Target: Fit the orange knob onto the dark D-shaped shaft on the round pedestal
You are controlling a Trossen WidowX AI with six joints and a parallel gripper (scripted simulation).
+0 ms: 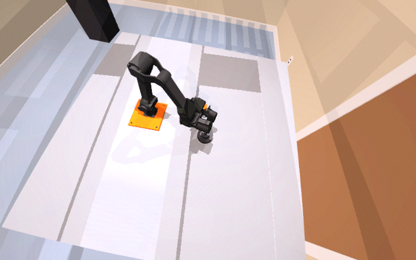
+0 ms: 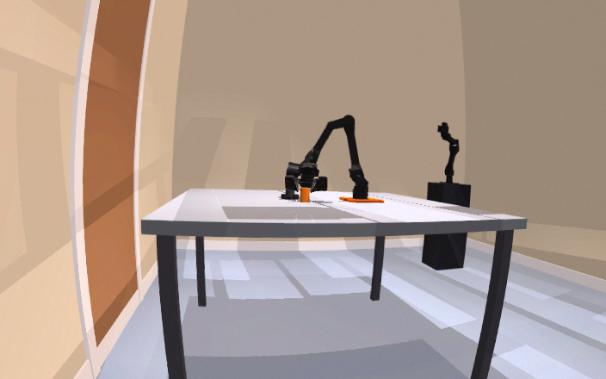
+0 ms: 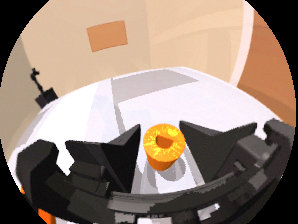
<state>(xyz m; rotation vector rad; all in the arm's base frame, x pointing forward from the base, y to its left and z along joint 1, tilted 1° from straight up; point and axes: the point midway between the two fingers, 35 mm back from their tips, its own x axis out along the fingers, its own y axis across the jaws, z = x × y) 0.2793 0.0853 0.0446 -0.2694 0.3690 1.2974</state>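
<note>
Now: gripper tip 30 mm to the left of the orange knob, 20 mm above it and 10 mm past it. From my gripper tip the other things lie so: round pedestal: 180 mm to the right, 40 mm ahead, 20 mm below.
</note>
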